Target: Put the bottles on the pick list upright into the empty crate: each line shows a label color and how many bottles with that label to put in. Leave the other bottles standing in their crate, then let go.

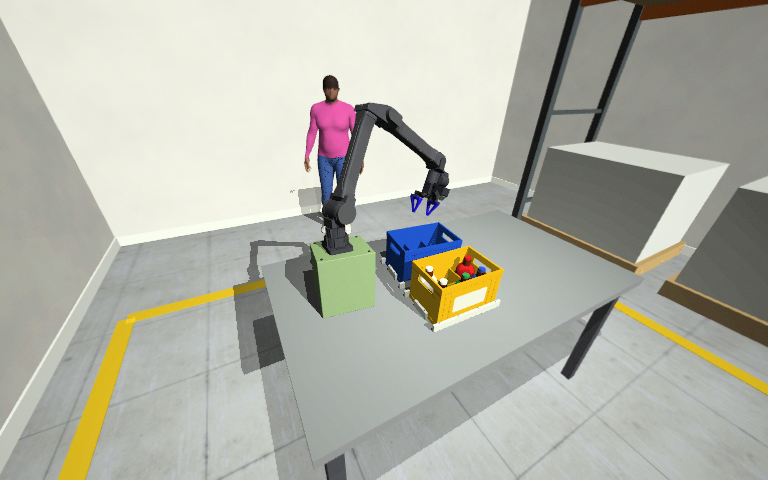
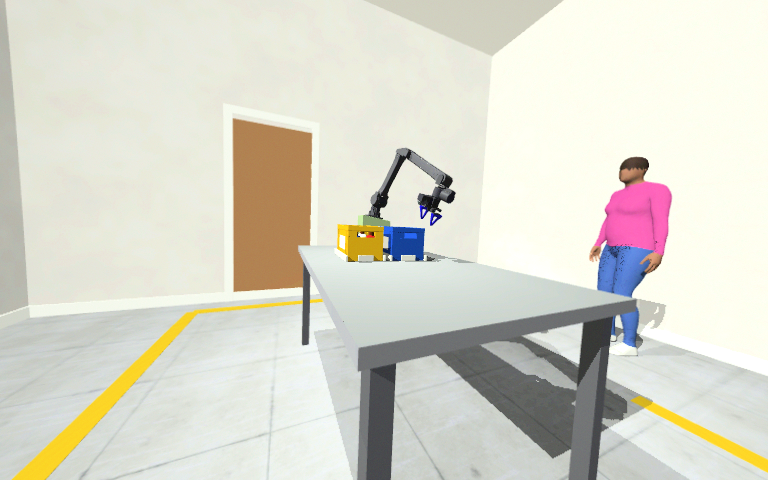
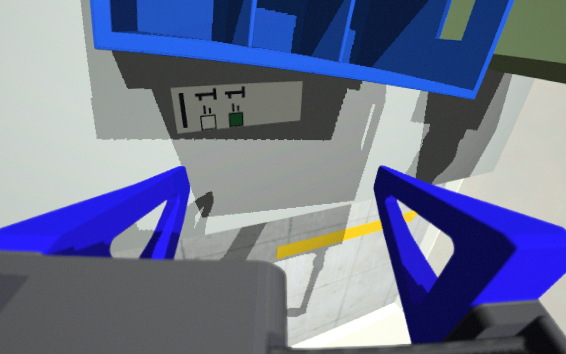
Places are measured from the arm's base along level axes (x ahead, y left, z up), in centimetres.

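Where they show: gripper, between the fingertips: (image 1: pixel 420 213) (image 2: pixel 426 222) (image 3: pixel 281 176); arm's base, origin of its link: (image 1: pixel 337 247) (image 2: pixel 373 218).
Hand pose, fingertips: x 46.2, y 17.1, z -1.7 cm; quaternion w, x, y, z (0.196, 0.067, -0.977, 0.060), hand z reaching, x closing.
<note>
Things, the pixels of their top centre, and the offset from my fingertips. Level surfaces: height alone.
- blue crate, centre of its top: (image 1: pixel 423 235) (image 2: pixel 399 227) dz -3.5, dx -6.4, dy -13.7 cm
- pick list, centre of its top: (image 3: pixel 242 105) dz -20.8, dx -3.9, dy +1.6 cm
- yellow crate, centre of its top: (image 1: pixel 457 265) (image 2: pixel 359 225) dz -3.5, dx -7.2, dy -37.9 cm
- grey table, height of its surface: dz -21.0 cm
My gripper (image 1: pixel 421 212) (image 2: pixel 427 221) (image 3: pixel 281 176) is open and empty, in the air above and beyond the blue crate's far side. The blue crate (image 1: pixel 419 259) (image 2: pixel 408 249) (image 3: pixel 200 54) has dividers; no bottle shows in its visible compartments. The pick list (image 3: pixel 270 102) lies on the table beside it and reads white = 1, green = 1. The yellow crate (image 1: pixel 447 305) (image 2: pixel 365 247) holds several bottles: two with dark caps and white necks (image 1: pixel 429 272) (image 1: pixel 443 282), a red one (image 1: pixel 465 268), a green one (image 1: pixel 465 276) and a blue-capped one (image 1: pixel 481 270). Its walls hide their labels.
Both crates stand side by side on the grey table (image 1: pixel 385 362) (image 2: pixel 453 294), within low white edge strips. The arm stands on a green block (image 1: pixel 346 285) to their left. A person (image 1: pixel 333 130) (image 2: pixel 637 217) stands beyond the table. A rack with large boxes (image 1: pixel 611 198) is at the right.
</note>
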